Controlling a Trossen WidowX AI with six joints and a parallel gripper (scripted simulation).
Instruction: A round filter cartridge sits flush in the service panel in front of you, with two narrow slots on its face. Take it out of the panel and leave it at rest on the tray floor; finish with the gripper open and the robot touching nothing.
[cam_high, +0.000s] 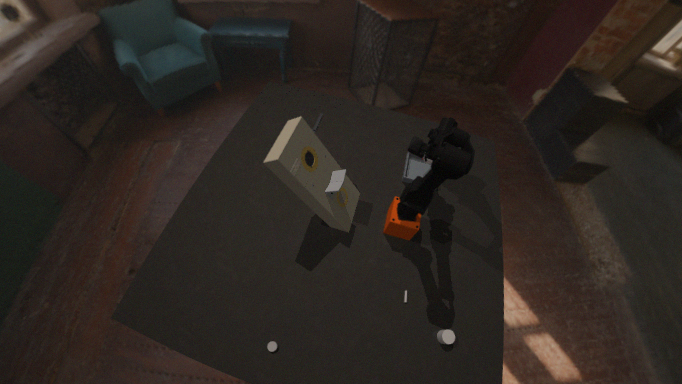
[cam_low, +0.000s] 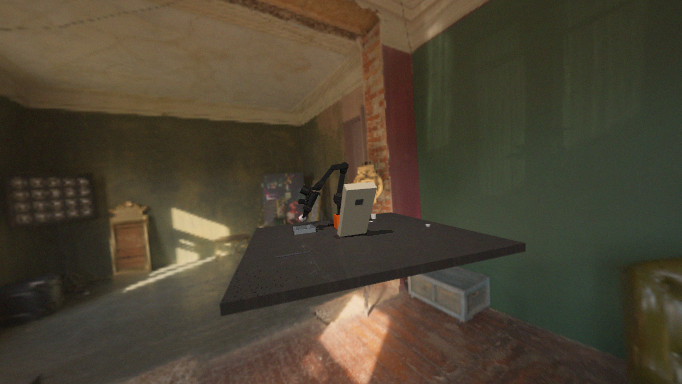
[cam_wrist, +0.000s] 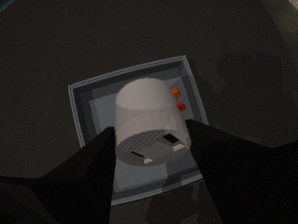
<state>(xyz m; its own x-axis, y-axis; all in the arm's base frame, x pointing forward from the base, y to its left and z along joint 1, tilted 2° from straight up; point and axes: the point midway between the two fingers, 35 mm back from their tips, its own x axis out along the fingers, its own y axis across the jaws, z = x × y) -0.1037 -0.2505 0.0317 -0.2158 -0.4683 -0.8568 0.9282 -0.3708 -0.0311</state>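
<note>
Now: the round filter cartridge right at my gripper tip. Round my gripper tip: tray: 10 cm below; grey bracket: 37 cm ahead, 21 cm to the left, 5 cm above; beige service panel: 43 cm ahead, 20 cm to the left, 7 cm above.
</note>
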